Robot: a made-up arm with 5 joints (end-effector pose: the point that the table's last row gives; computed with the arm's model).
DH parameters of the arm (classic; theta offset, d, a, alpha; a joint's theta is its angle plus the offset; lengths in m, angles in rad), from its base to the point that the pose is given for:
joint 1: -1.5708 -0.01 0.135 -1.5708
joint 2: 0 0.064 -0.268 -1.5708
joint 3: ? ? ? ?
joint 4: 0 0 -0.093 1.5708
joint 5: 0.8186 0 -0.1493 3.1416
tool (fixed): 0.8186 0.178 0 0
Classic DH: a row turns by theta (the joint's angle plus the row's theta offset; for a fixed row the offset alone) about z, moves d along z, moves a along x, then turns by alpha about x.
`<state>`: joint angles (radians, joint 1 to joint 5).
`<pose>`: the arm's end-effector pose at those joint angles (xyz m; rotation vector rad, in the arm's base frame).
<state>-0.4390 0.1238 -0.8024 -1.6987 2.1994</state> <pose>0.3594 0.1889 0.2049 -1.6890 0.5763 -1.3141</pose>
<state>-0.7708 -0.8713 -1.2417 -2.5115 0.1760</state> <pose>0.3416 0.2648 -0.3794 1.0578 -2.7574 0.4274</pose>
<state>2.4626 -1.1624 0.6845 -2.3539 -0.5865</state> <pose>-0.3952 0.1455 0.0643 -1.1410 1.0103 1.0282</pose>
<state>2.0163 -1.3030 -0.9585 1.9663 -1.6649</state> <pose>0.0076 0.1885 -0.2251 -0.1769 0.9123 -0.9197</pose>
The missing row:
joint 3: -1.5708 -0.234 0.11 -1.5708
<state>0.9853 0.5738 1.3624 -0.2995 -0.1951</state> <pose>0.1725 0.0543 0.5601 0.3579 0.7926 -0.1524</pose>
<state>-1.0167 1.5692 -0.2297 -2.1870 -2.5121</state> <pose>-0.0736 -0.5022 0.1820 -1.5090 1.0250 -2.1515</pose>
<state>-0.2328 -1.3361 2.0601 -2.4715 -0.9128</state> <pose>-0.1182 0.1129 0.1317 1.2098 -0.2464 -0.6089</pose>
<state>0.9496 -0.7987 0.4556 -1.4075 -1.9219</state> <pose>-0.0161 0.3048 0.2593 0.2510 1.2729 1.6446</pose>
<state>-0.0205 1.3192 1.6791 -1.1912 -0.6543</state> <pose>0.0554 -0.6230 0.1979 2.3227 1.1267 -0.5117</pose>
